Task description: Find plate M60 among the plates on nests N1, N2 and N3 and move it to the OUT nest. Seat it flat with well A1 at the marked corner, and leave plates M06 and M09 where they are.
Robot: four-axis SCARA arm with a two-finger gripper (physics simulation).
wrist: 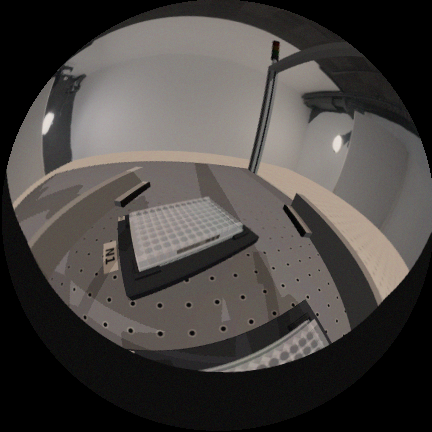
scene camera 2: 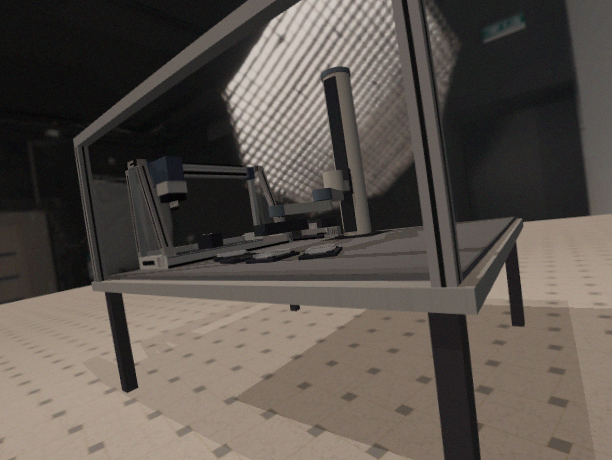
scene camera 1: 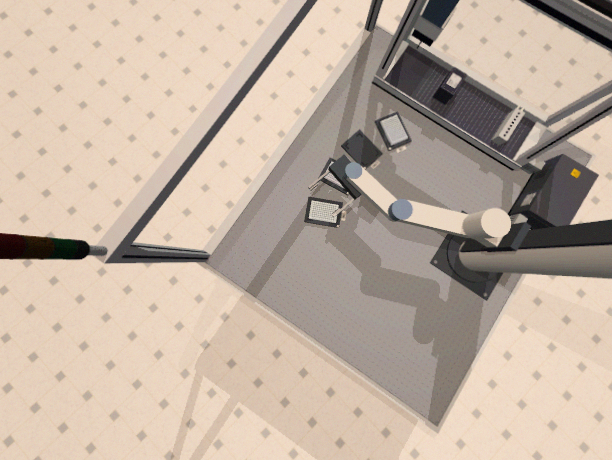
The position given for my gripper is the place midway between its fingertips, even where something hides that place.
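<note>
My gripper (wrist: 218, 185), holding nothing. Dark OUT tray (scene camera 1: 358, 146). Dark nest N1 (wrist: 137, 284).
</note>
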